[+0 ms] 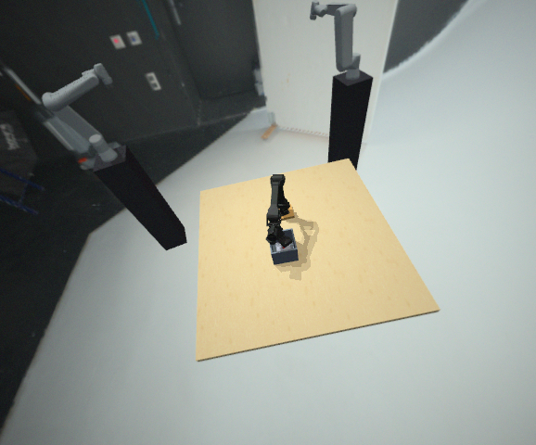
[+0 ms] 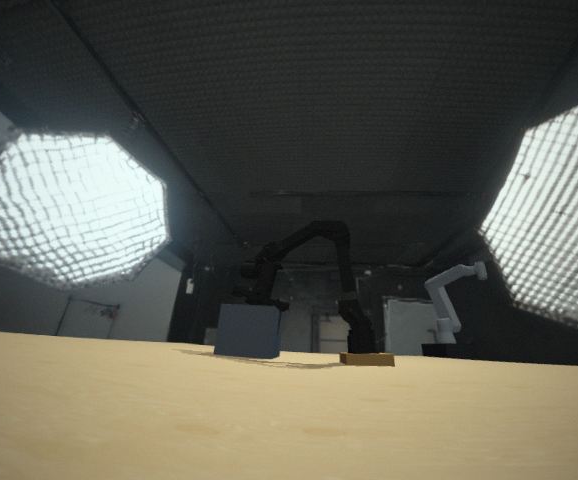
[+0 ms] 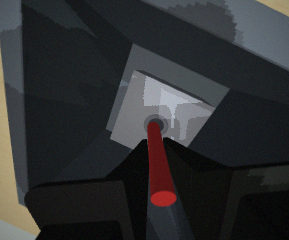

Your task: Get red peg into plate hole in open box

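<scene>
The red peg is 1 cm above my gripper tip. Round my gripper tip: light plate 4 cm below.
</scene>
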